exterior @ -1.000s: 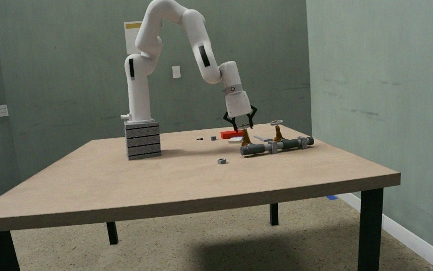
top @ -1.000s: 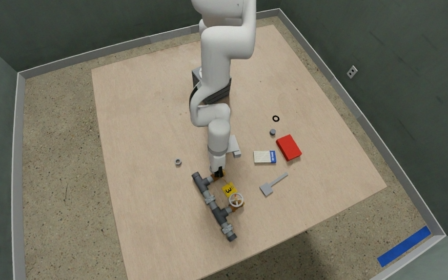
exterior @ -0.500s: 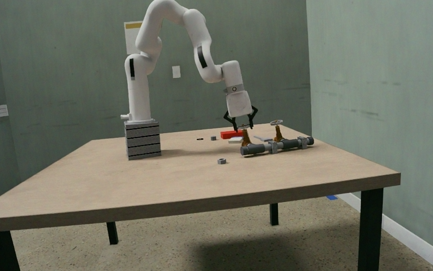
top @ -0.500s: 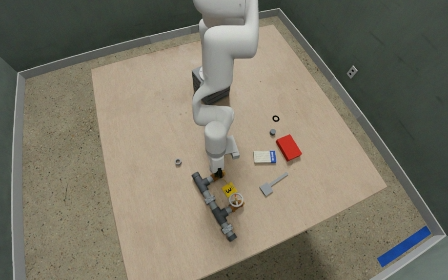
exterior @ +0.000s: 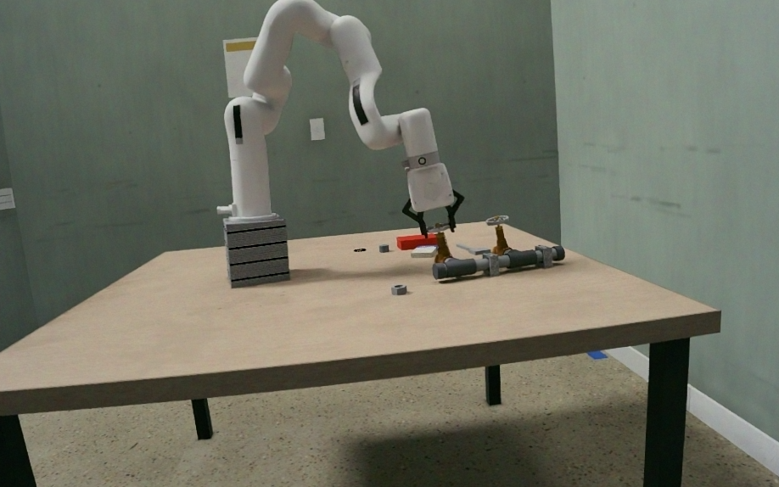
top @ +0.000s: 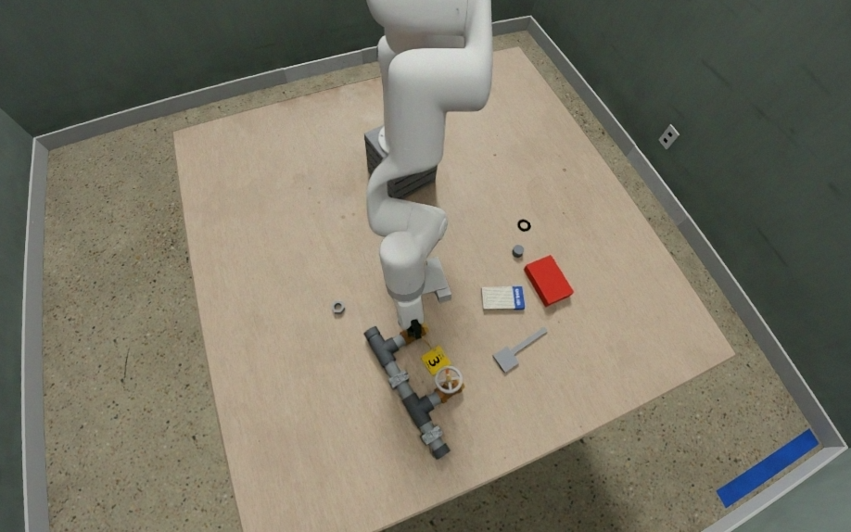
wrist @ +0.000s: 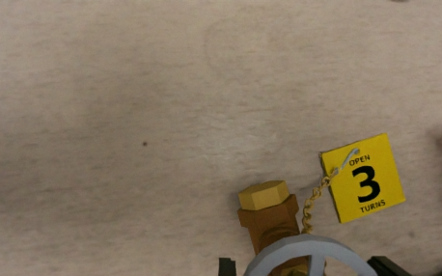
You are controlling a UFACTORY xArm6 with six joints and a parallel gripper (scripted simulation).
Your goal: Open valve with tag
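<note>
My hand is 90 mm short of the yellow tag, 40 mm to the right of it and 110 mm above it. The rest, counted from my hand: grey scraper 160 mm ahead, 220 mm to the left, 110 mm below; white card 30 mm ahead, 260 mm to the left, 100 mm below; red block 40 mm ahead, 390 mm to the left, 100 mm below.
</note>
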